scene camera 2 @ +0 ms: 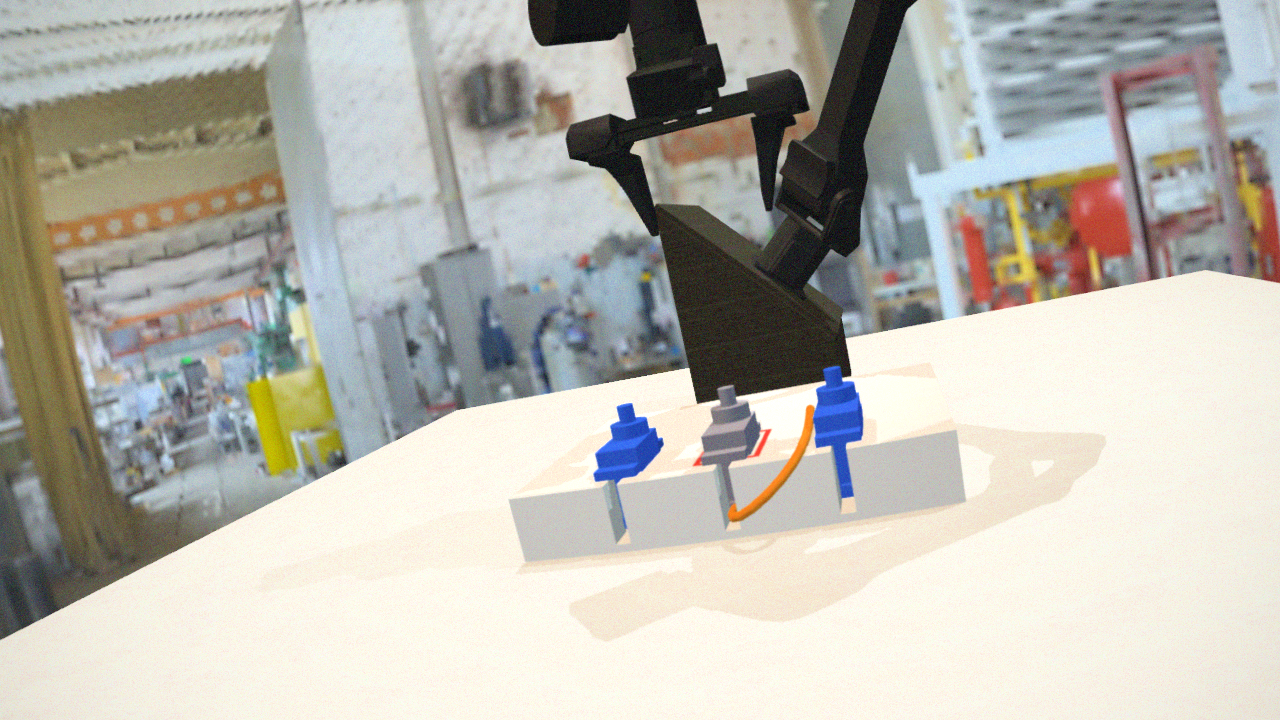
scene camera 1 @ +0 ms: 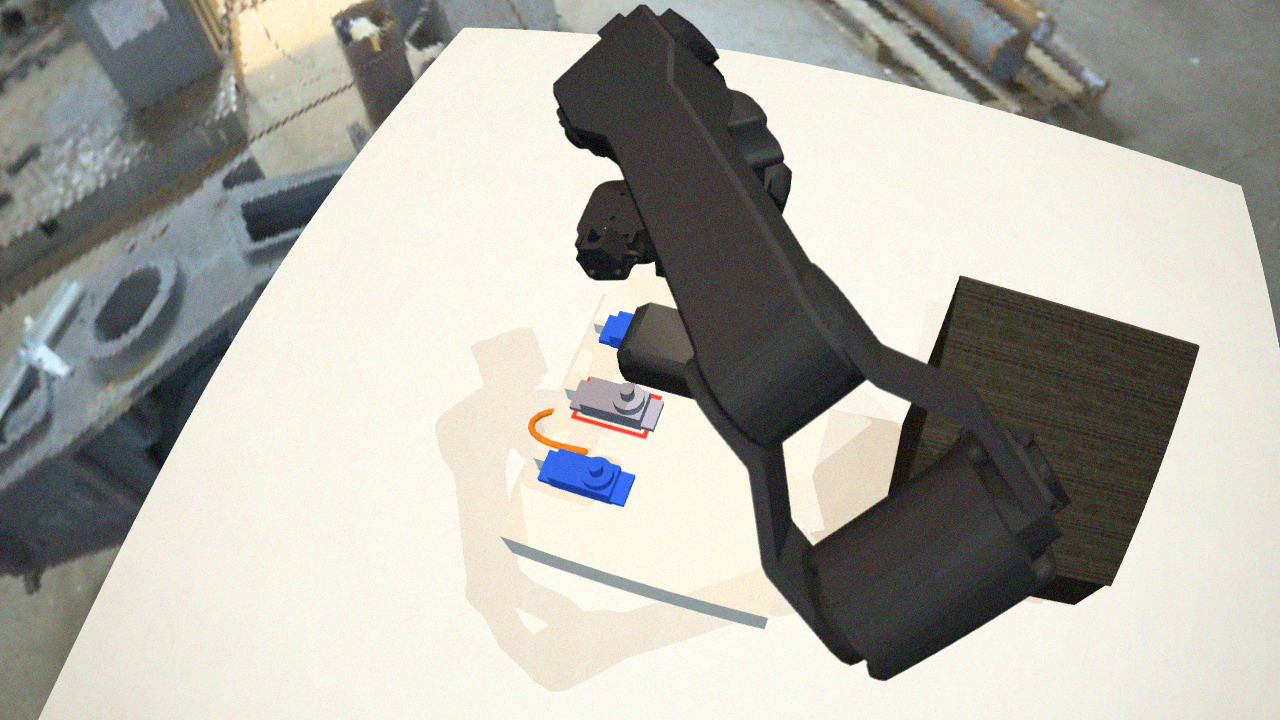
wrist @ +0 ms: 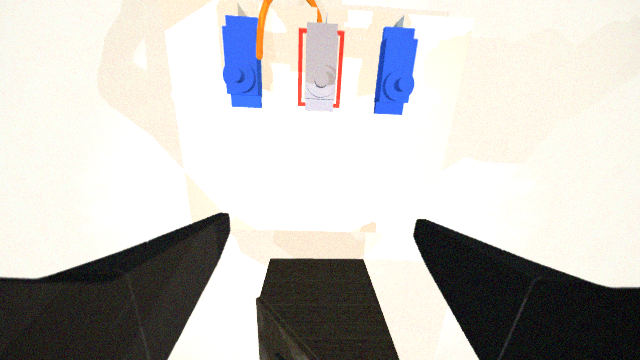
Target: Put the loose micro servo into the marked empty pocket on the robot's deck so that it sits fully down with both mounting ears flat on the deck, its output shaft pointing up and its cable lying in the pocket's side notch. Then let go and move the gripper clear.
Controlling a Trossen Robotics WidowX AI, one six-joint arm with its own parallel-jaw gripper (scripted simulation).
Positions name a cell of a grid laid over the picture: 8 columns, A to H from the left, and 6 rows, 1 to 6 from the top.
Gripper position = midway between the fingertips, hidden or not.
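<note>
Scene camera 2 shows my gripper (scene camera 2: E2), open and holding nothing, with a grey micro servo (scene camera 2: E4) and a blue servo (scene camera 2: F4). Scene camera 1 shows my gripper (scene camera 1: E3), the grey micro servo (scene camera 1: D4) and the blue servo (scene camera 1: D4). The wrist view contains my gripper (wrist: E4) and the blue servo (wrist: C1).
</note>
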